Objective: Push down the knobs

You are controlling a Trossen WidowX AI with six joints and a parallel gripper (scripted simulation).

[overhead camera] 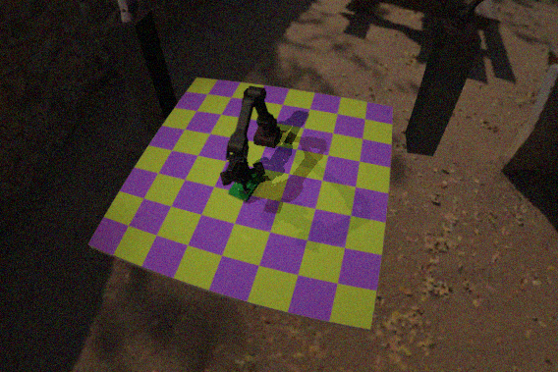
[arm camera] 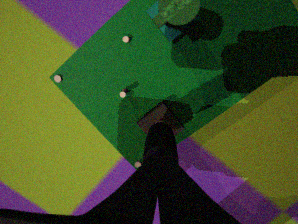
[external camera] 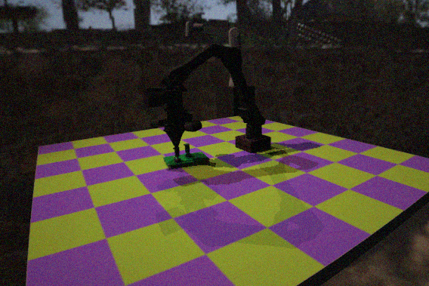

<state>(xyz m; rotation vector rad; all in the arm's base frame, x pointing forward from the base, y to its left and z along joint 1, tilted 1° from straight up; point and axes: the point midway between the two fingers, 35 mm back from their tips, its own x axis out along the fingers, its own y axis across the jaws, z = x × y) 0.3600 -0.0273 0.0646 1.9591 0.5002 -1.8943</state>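
Now: gripper tip 1 cm above the dark knob. Round my gripper tip: green knob 6 cm behind, 4 cm to the right, 2 cm below.
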